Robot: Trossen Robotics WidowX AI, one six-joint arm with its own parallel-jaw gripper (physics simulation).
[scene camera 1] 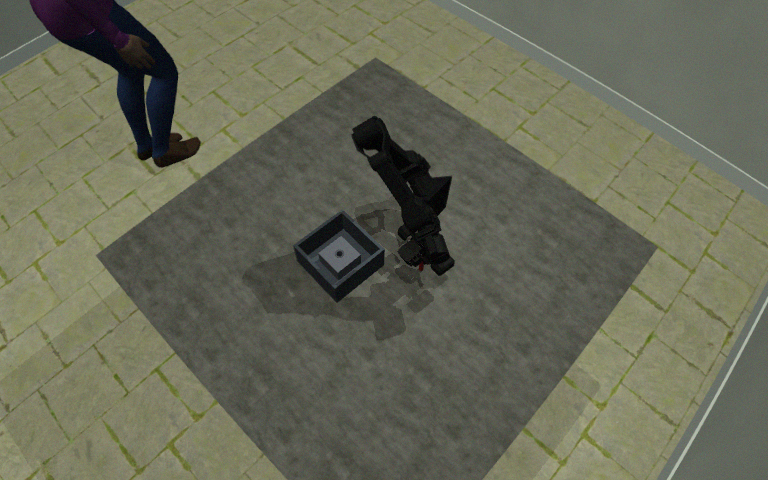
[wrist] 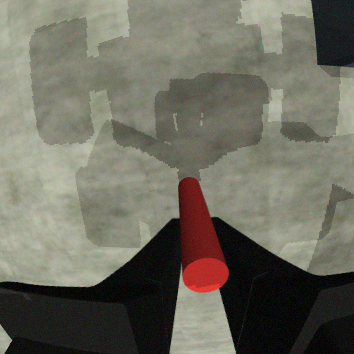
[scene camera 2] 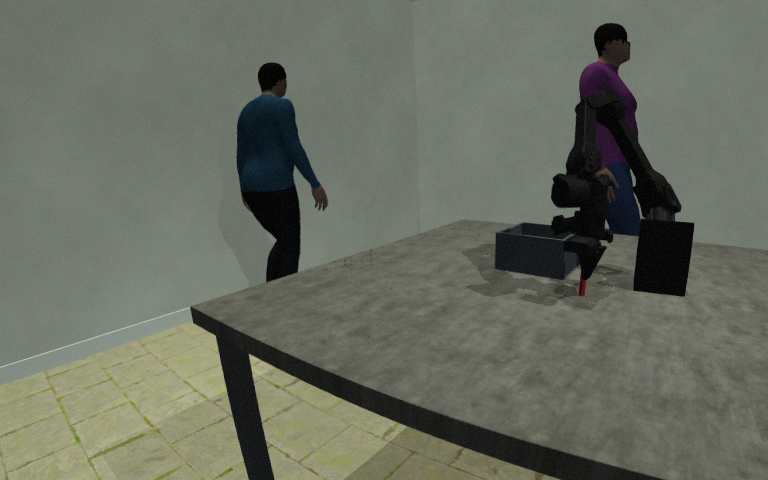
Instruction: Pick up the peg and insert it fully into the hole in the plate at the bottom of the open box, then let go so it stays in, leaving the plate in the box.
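Places are measured from the arm's base along level axes (x back, y right, z up), in centimetres.
Pixels of known places: gripper, fingertip midpoint: (scene camera 1: pixel 423 261) (wrist: pixel 194 225) (scene camera 2: pixel 586 278); arm's base, link origin: (scene camera 1: pixel 426 190) (scene camera 2: pixel 660 235).
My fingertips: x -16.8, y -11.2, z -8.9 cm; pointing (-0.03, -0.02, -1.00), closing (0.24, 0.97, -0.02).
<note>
Ahead of a thing's pixels: the offset from my fingertips to its top centre. "pt": to the spot under its first point. Level surfaces: height alone.
The red peg @[dz +4.2, dx -0.6, dy +0.1 cm] (scene camera 1: pixel 420 267) (scene camera 2: pixel 582 286) (wrist: pixel 203 245) stands upright, its foot on the table as far as I can see. My gripper (scene camera 1: pixel 420 262) (scene camera 2: pixel 585 276) (wrist: pixel 194 225) points down around it, one black finger on each side, and is shut on the peg. The peg's upper part is hidden by the fingers in the second scene view; its round top shows in the wrist view. The dark blue-grey open box @[dz +5.9, dx -13.9, dy +21.0 cm] (scene camera 1: pixel 360 284) (scene camera 2: pixel 529 254) (wrist: pixel 336 32) stands beside the gripper. The light grey plate @[dz +2.2, dx -13.9, dy +21.0 cm] (scene camera 1: pixel 348 261) lies inside it, with an empty round hole @[pt dz +0.0, dx -13.3, dy +21.6 cm] (scene camera 1: pixel 339 254) at its middle.
The box's walls rise around the plate, and its near corner is close to the gripper. The arm's dark base (scene camera 2: pixel 662 260) stands on the grey table @[dz -3.9 cm] (scene camera 1: pixel 396 396) (scene camera 2: pixel 453 339). A person in purple (scene camera 2: pixel 597 79) and one in teal (scene camera 2: pixel 266 147) stand beyond the table.
</note>
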